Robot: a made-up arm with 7 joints.
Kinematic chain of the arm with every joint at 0, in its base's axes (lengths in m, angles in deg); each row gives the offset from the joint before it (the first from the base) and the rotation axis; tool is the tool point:
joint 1: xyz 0 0.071 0 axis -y
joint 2: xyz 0 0.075 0 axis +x
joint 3: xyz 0 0 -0.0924 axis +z
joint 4: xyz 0 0 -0.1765 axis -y
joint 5: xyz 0 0 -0.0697 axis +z
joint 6: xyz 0 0 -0.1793 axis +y
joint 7: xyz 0 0 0 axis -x
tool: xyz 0 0 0
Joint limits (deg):
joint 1: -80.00..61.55
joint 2: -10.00..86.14
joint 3: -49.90..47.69
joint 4: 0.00..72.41
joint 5: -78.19..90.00
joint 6: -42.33..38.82
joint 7: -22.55..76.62
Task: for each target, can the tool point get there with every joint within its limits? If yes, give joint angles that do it. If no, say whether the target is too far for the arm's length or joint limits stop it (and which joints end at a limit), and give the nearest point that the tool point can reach.
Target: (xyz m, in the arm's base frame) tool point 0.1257 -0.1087 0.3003
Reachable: no: joint limits stop it (at a limit: joint 1, joint 2, joint 4) | nearest point 0.3641 -0.0589 0.0143 | short by 0.376 m
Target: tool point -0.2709 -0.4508 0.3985
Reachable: no: too far | nearest point -0.2762 -0.0926 -0.2039 | short by 0.701 m
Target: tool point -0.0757 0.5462 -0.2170
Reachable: yes | joints -68.76 56.01 29.78 54.00 0.54 25.32 21.42
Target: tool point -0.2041 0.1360 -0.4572
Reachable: yes | joints -34.57 8.41 -41.88 29.53 -22.41 19.51 23.17
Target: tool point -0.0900 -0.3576 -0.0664
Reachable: no: joint limits stop it (at a limit: joint 1, joint 2, joint 3, joint 4) | nearest point -0.2762 -0.0926 -0.2039 | short by 0.352 m
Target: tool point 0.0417 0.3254 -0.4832
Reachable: yes | joints 2.35 22.16 -37.35 6.33 61.54 14.00 45.79
